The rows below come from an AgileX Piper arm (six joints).
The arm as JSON. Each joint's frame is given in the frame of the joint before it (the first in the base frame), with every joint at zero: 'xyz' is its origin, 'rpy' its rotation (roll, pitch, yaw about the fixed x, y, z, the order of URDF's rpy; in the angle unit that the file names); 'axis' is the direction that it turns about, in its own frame. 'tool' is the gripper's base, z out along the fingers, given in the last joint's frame.
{
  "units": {
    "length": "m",
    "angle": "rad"
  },
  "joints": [
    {
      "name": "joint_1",
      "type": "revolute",
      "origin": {
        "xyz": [
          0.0,
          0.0,
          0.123
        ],
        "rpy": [
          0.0,
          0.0,
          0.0
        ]
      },
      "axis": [
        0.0,
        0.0,
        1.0
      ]
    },
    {
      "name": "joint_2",
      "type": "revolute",
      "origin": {
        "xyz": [
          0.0,
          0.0,
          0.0
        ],
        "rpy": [
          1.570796,
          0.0,
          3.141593
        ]
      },
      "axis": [
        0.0,
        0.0,
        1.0
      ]
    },
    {
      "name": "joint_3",
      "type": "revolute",
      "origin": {
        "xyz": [
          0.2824,
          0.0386,
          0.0
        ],
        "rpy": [
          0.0,
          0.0,
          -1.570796
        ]
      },
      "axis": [
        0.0,
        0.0,
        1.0
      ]
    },
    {
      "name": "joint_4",
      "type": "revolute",
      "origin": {
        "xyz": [
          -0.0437,
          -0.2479,
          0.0
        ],
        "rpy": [
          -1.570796,
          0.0,
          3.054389
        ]
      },
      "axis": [
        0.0,
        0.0,
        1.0
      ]
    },
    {
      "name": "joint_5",
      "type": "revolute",
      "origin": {
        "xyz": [
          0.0,
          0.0,
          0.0
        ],
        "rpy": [
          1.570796,
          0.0,
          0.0
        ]
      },
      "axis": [
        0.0,
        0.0,
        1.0
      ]
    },
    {
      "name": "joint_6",
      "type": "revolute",
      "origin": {
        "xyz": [
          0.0,
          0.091,
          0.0
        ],
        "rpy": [
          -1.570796,
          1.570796,
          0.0
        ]
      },
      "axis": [
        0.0,
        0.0,
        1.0
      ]
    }
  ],
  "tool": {
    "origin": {
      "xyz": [
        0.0,
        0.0,
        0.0
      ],
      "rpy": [
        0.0,
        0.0,
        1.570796
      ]
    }
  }
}
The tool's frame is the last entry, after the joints.
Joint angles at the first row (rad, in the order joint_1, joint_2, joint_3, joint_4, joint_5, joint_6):
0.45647 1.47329 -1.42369 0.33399 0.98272 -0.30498
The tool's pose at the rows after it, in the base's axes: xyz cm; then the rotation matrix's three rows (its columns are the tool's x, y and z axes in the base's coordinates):
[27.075 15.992 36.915], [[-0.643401 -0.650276 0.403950], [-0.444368 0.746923 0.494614], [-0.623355 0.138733 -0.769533]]
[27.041 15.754 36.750], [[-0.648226 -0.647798 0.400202], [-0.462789 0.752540 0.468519], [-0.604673 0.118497 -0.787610]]
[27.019 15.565 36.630], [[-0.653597 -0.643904 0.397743], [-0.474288 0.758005 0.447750], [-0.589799 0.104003 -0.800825]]
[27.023 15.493 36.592], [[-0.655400 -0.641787 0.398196], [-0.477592 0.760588 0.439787], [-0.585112 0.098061 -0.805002]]
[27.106 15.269 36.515], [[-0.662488 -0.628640 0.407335], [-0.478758 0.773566 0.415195], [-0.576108 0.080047 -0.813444]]
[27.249 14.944 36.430], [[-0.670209 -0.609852 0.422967], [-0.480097 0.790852 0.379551], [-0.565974 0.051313 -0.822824]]
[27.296 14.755 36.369], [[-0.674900 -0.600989 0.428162], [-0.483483 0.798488 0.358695], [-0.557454 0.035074 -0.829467]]
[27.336 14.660 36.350], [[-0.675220 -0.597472 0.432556], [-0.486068 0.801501 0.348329], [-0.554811 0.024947 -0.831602]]
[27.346 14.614 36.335], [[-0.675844 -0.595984 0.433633], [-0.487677 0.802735 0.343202], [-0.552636 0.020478 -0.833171]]
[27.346 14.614 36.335], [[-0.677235 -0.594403 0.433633], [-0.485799 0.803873 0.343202], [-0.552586 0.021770 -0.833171]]
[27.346 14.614 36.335], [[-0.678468 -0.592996 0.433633], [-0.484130 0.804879 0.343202], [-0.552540 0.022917 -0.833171]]
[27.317 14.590 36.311], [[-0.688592 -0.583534 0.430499], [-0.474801 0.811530 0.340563], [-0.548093 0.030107 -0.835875]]
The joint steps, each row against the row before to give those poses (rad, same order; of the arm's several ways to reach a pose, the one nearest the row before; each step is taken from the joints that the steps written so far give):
0.00002 -0.00001 -0.00002 -0.00963 0.00421 0.00187
-0.00002 0.00000 0.00003 -0.03103 0.01849 0.00856
0.00000 0.00001 -0.00002 -0.02407 0.01399 0.00919
0.00001 0.00000 -0.00001 -0.00958 0.00382 0.00414
0.00000 -0.00001 0.00002 -0.03198 0.00344 0.02101
-0.00003 0.00002 -0.00003 -0.04667 0.00240 0.02849
0.00003 0.00000 0.00002 -0.02541 0.00554 0.01359
-0.00003 -0.00001 -0.00001 -0.01328 0.00084 0.00496
0.00002 0.00001 0.00002 -0.00610 0.00153 0.00225
0.00000 0.00000 0.00000 0.00000 0.00000 0.00234
0.00000 0.00000 0.00000 0.00000 0.00000 0.00207
0.00001 -0.00001 -0.00001 -0.00154 0.00475 0.01441

